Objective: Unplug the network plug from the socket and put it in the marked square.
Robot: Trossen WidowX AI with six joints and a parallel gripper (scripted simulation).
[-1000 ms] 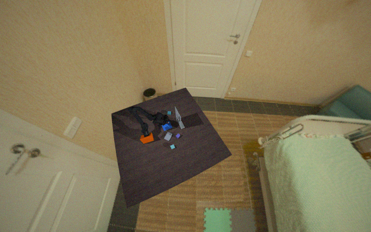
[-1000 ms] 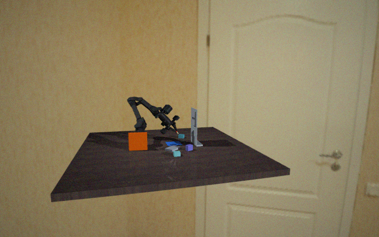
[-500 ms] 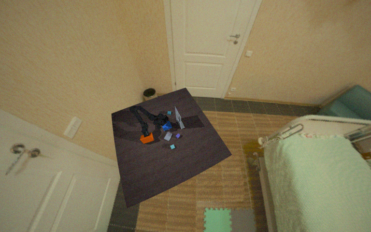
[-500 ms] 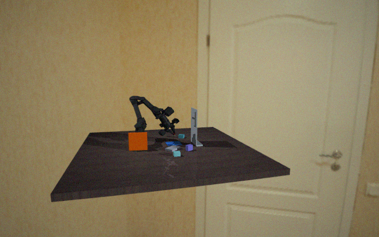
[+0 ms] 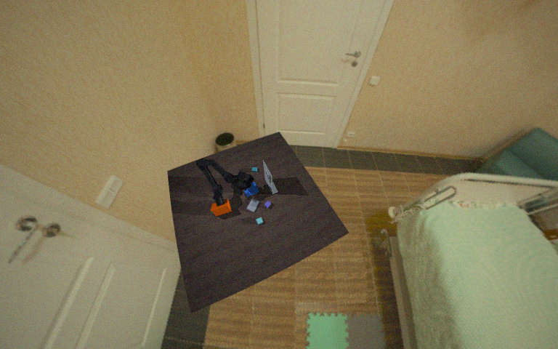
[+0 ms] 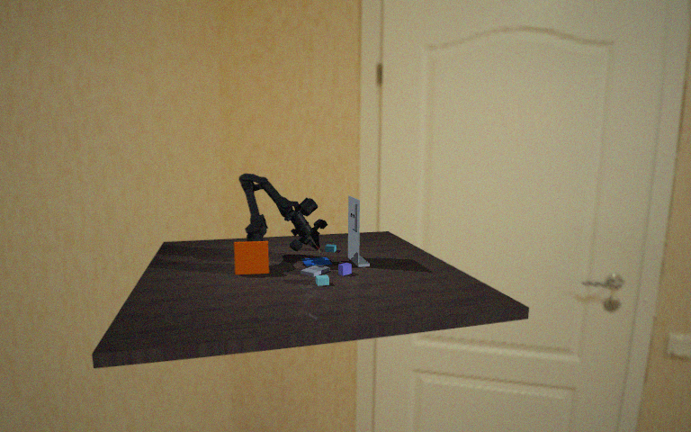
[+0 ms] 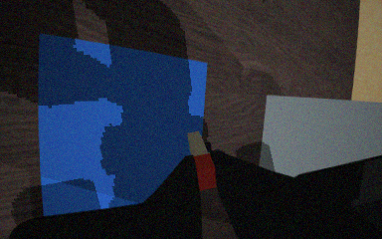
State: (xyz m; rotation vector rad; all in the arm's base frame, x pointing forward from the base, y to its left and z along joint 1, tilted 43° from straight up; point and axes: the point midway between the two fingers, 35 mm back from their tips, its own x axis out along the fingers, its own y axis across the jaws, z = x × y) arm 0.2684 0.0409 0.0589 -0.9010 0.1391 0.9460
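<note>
Right now my gripper tip is 6 cm above the blue marked square and 1 cm past it. The rest, counted from my gripper tip: grey flat block (16 cm to the right, 5 cm below, 5 cm behind); then network plug (right at my gripper tip); then grey upright panel (16 cm ahead, 7 cm above, 6 cm to the right).
</note>
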